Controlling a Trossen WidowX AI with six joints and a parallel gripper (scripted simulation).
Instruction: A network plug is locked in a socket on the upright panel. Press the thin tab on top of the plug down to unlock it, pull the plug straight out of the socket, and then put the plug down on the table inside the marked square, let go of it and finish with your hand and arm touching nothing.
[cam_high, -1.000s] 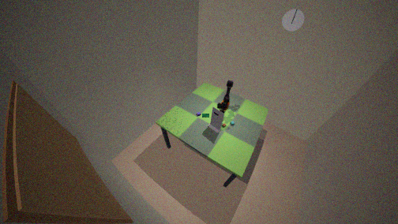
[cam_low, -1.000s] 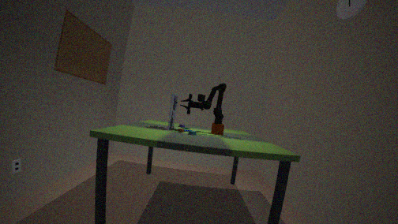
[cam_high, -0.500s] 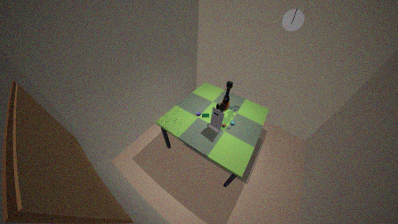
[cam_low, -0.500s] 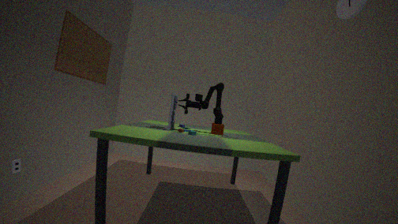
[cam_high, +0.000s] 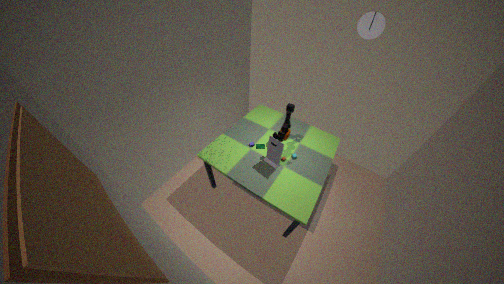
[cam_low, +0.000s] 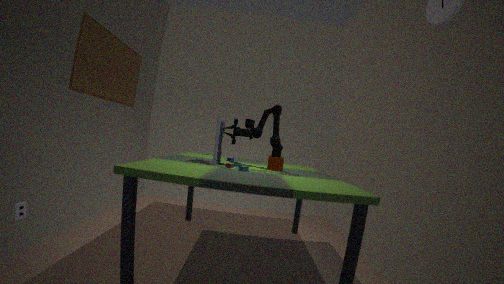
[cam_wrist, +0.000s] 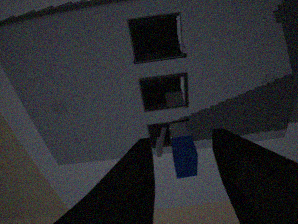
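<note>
My gripper tip is 10 mm short of the blue network plug. The rest, counted from my gripper tip: blue marked square (130 mm behind, 30 mm to the right, 250 mm below); then upright panel (20 mm ahead, 20 mm to the right, 100 mm below).
</note>
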